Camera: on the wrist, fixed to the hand. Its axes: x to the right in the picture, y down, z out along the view.
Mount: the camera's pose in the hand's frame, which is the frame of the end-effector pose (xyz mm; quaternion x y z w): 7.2 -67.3 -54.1 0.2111 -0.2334 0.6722 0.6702
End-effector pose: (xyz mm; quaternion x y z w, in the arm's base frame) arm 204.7 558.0 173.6 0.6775 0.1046 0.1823 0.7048
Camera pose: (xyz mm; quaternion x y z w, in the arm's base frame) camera 197.7 609.4 104.2 0.7157 -0.5113 0.4157 0.2312
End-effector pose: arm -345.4 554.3 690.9 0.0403 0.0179 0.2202 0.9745
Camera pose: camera -313.0 500.7 631.1 0.2961 -0.1960 0.7894 0.5007
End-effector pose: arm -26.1 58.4 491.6 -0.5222 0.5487 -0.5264 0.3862
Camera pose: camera -68.7 67.5 566.5 -0.0225 0.5175 -0.0871 0.8509
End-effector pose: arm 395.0 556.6 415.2 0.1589 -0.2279 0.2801 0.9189
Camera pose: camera 457.7 529.1 362.0 0.2126 -0.4149 0.8164 0.3408
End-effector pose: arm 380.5 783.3 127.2 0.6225 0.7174 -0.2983 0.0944
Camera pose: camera 327.9 815.7 188.0 0.8497 -0.0226 -0.4332 0.2998
